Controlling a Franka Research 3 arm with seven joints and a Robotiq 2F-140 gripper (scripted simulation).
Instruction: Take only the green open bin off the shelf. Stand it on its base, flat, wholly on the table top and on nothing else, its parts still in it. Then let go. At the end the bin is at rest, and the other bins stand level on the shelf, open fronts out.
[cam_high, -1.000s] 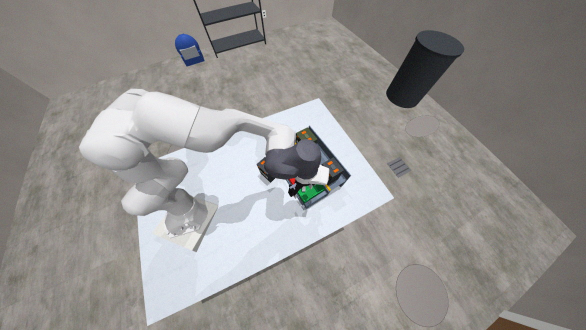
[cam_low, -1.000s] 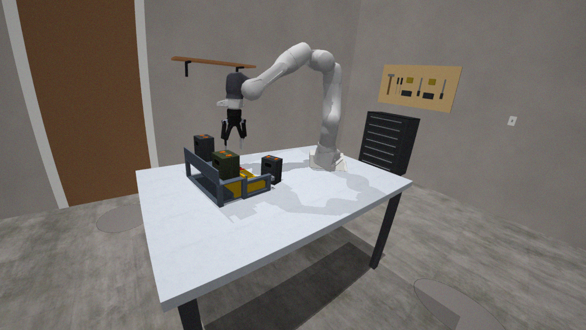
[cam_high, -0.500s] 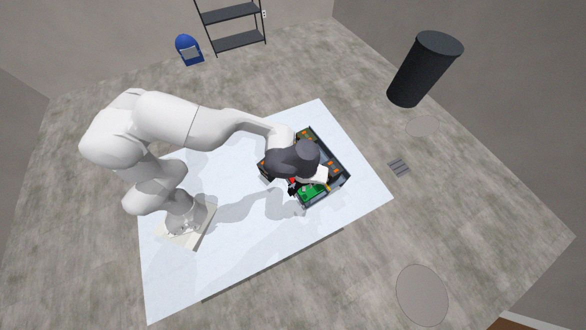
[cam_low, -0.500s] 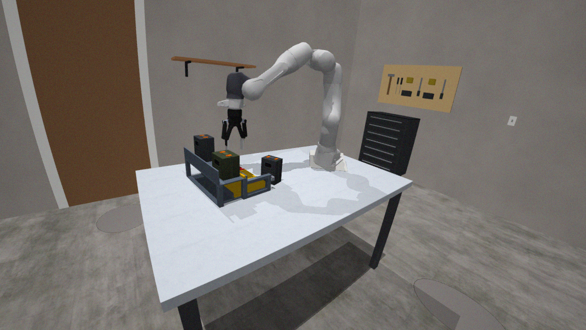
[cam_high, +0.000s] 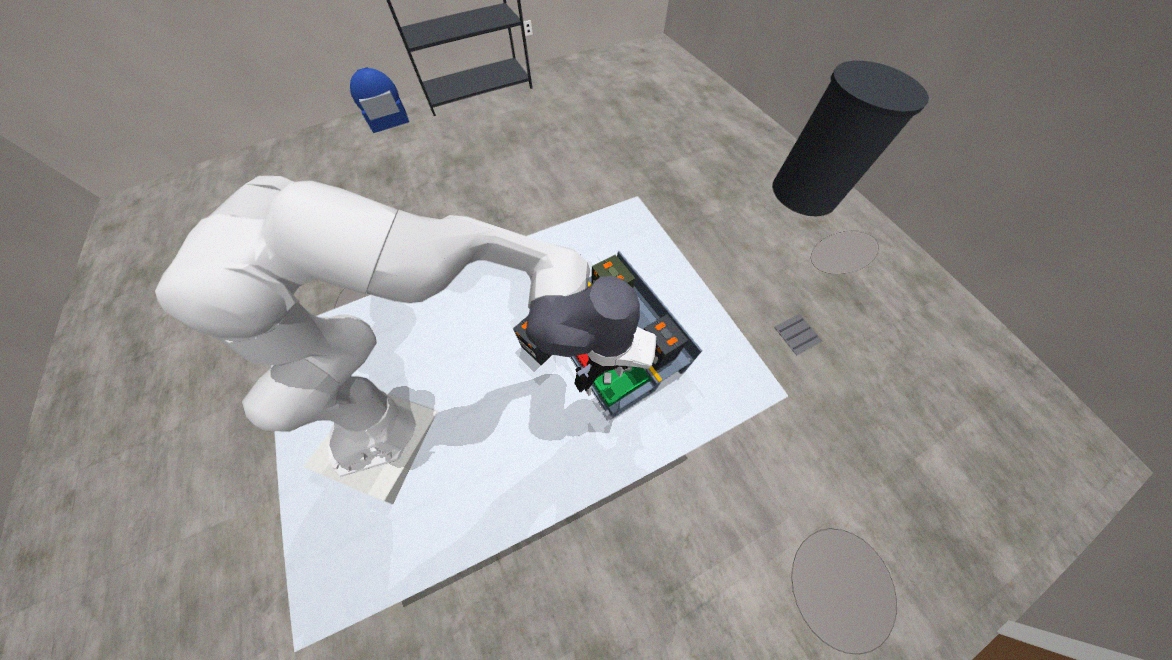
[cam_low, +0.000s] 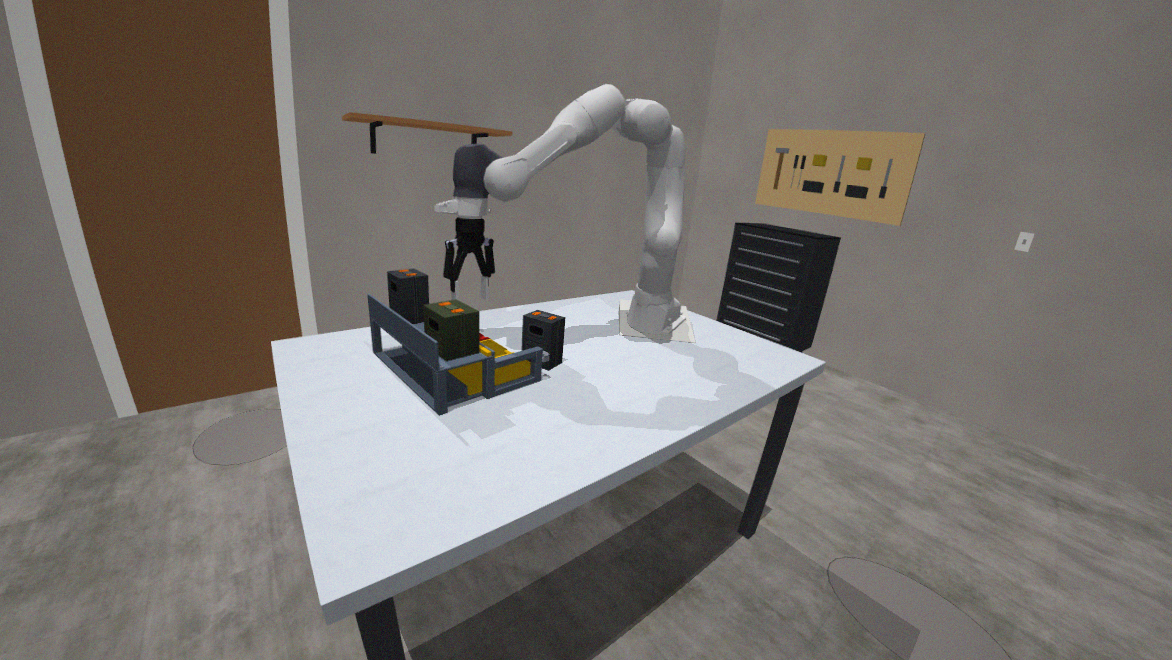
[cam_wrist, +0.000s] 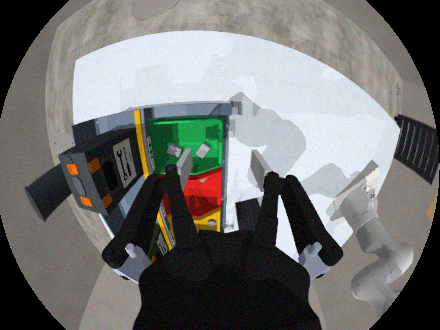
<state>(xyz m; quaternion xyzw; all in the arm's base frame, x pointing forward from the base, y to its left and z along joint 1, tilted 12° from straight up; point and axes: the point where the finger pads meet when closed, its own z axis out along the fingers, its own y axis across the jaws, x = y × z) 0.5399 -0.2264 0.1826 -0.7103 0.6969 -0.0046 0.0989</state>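
Now: the green open bin 110 mm below my hand and 80 mm ahead of it. From my hand the other things lie so: red bin (120 mm to the left, 110 mm below, 80 mm ahead); then black box (170 mm ahead, 10 mm above); then yellow bin (230 mm to the left, 110 mm below, 80 mm ahead).
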